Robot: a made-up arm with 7 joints. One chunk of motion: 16 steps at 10 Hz.
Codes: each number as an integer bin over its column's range. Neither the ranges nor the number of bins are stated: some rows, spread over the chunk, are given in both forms.
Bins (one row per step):
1: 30 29 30 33 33 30 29
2: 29 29 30 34 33 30 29
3: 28 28 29 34 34 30 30
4: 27 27 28 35 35 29 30
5: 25 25 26 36 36 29 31
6: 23 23 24 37 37 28 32
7: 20 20 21 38 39 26 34
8: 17 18 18 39 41 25 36
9: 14 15 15 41 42 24 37
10: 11 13 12 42 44 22 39
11: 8 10 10 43 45 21 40
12: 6 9 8 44 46 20 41
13: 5 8 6 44 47 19 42
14: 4 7 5 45 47 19 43
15: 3 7 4 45 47 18 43
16: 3 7 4 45 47 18 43
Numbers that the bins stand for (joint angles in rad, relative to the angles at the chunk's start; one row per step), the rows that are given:
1: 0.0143 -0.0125 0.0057 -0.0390 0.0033 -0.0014 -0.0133
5: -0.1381 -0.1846 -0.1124 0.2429 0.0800 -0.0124 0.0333
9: -0.4733 -0.6148 -0.4371 0.7127 0.2333 -0.0671 0.1733
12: -0.7171 -0.8729 -0.6438 0.9946 0.3356 -0.1110 0.2667
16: -0.8086 -0.9589 -0.7619 1.0886 0.3611 -0.1329 0.3133
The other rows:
2: -0.0162 -0.0125 0.0057 0.0549 0.0033 -0.0014 -0.0133
3: -0.0467 -0.0556 -0.0238 0.0549 0.0289 -0.0014 0.0100
4: -0.0771 -0.0986 -0.0533 0.1489 0.0544 -0.0124 0.0100
6: -0.1990 -0.2706 -0.1714 0.3368 0.1056 -0.0233 0.0567
7: -0.2905 -0.3997 -0.2600 0.4308 0.1567 -0.0452 0.1033
8: -0.3819 -0.4857 -0.3486 0.5248 0.2078 -0.0562 0.1500
10: -0.5648 -0.7008 -0.5257 0.8067 0.2844 -0.0890 0.2200
11: -0.6562 -0.8298 -0.5848 0.9006 0.3100 -0.1000 0.2433
13: -0.7476 -0.9159 -0.7029 0.9946 0.3611 -0.1219 0.2900
14: -0.7781 -0.9589 -0.7324 1.0886 0.3611 -0.1219 0.3133
15: -0.8086 -0.9589 -0.7619 1.0886 0.3611 -0.1329 0.3133

